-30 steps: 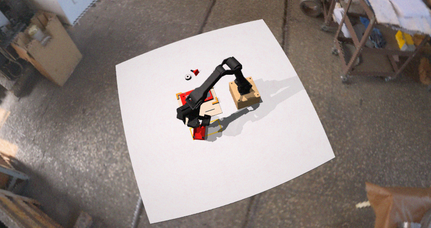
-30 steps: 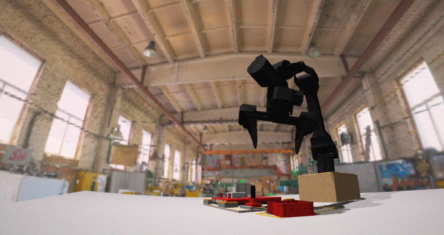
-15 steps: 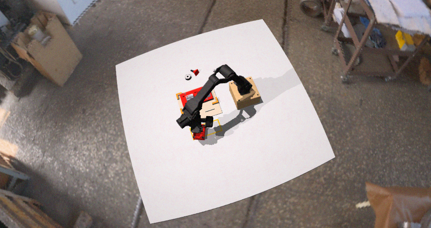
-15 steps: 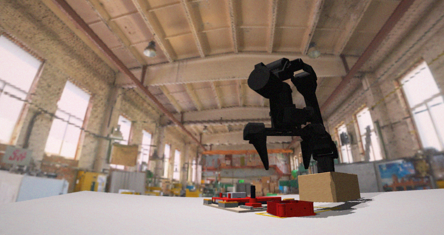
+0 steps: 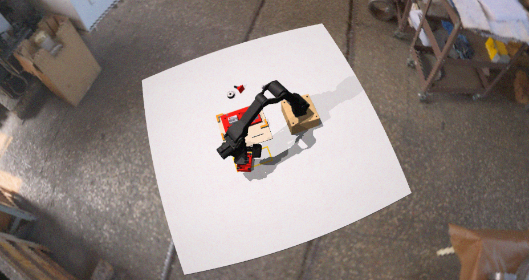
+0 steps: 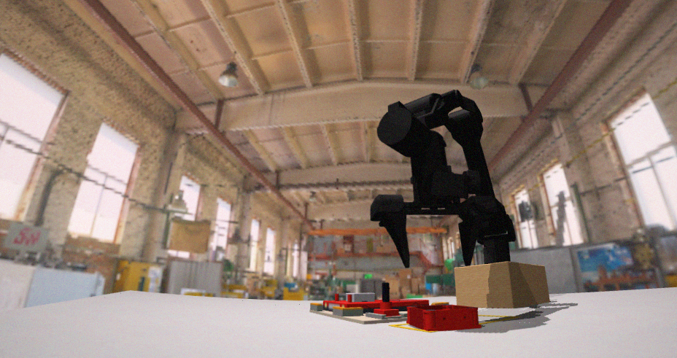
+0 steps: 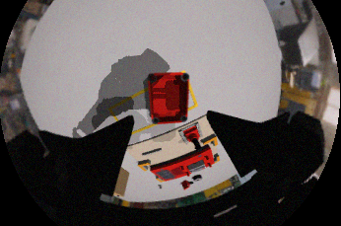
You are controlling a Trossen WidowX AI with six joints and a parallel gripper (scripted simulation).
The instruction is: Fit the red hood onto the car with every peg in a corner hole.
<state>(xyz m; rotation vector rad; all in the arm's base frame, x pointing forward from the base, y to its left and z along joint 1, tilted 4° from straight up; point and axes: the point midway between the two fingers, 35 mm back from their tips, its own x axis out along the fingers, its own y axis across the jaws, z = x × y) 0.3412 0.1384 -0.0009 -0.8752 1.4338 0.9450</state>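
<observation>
The red hood lies 70 mm below my gripper tip. Round my gripper tip: wheel: 40 mm behind, 410 mm to the right, 70 mm below; then grey engine block: 10 mm behind, 240 mm to the right, 60 mm below.
</observation>
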